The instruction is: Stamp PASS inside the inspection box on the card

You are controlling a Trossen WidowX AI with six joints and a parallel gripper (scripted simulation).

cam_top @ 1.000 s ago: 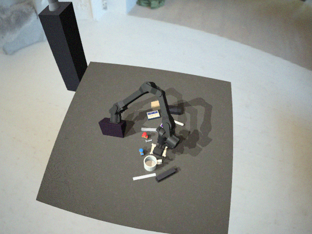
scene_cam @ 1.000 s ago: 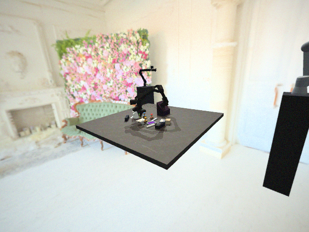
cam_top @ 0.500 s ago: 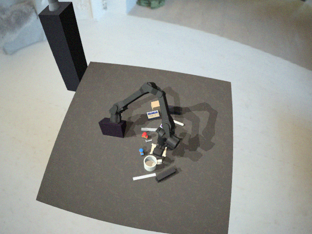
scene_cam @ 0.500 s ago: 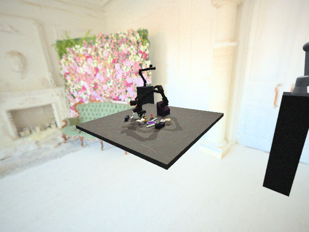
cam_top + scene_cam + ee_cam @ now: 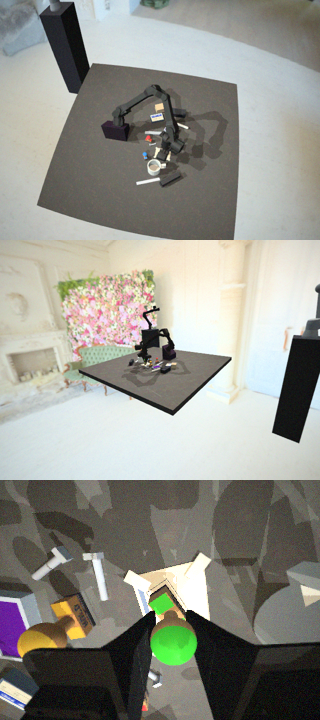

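The cream card lies 2 cm behind my gripper tip and 3 cm below it. Round my gripper tip: mug 3 cm behind, 12 cm to the right, 1 cm above; then orange-knobbed stamp 1 cm ahead, 10 cm to the left, 1 cm below; then green-knobbed stamp right at my gripper tip.
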